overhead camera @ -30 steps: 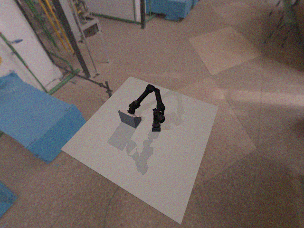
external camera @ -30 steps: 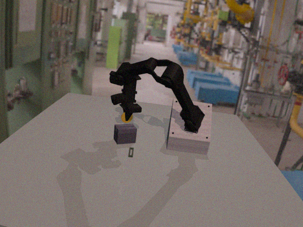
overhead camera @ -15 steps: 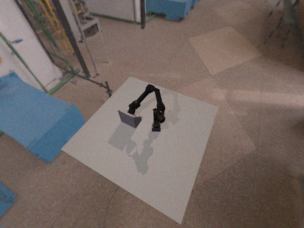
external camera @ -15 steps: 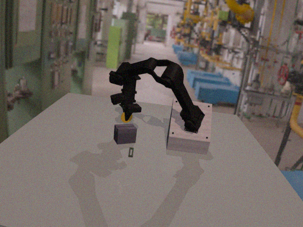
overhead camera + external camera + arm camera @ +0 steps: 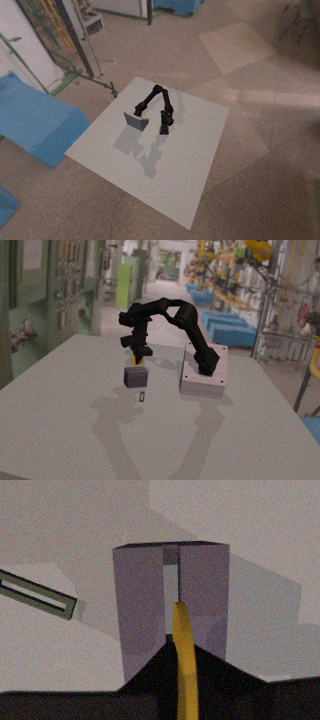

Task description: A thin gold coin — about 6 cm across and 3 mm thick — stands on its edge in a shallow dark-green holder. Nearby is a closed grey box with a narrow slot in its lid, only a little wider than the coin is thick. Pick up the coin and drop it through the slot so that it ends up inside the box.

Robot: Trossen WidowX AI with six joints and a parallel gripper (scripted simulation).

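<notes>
My gripper tip is now 20 mm below the gold coin.
</notes>
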